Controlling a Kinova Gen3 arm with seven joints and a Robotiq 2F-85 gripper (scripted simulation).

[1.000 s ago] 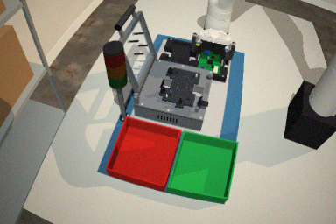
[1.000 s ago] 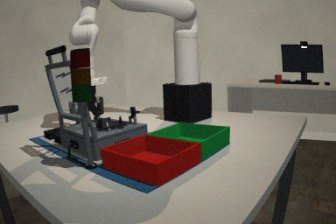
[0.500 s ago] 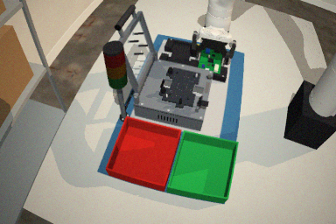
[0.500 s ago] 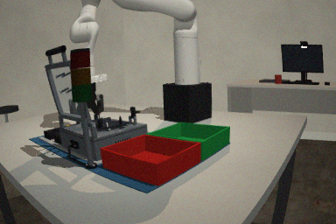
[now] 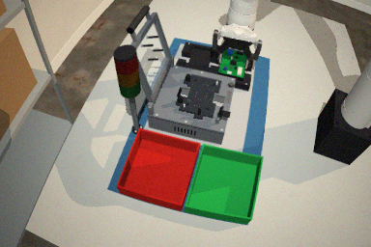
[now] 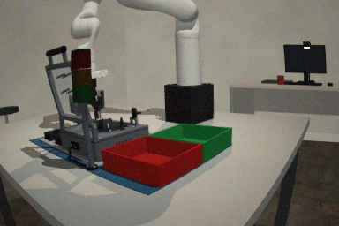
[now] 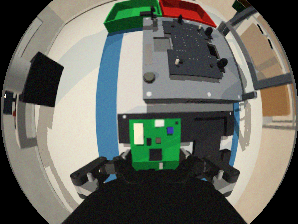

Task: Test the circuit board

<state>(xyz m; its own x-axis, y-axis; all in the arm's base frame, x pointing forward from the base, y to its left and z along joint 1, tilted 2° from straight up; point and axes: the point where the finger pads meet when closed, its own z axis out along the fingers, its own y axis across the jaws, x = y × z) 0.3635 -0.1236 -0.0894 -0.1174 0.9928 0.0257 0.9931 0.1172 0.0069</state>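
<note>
Right now the tester lid is 190 mm to the left of my hand, 160 mm ahead of it and 140 mm above it. Also, from my hand: green circuit board right at my hand; then green bin 360 mm to the left, 90 mm behind, 30 mm below; then red bin 380 mm to the left, 60 mm ahead, 30 mm below.
</note>
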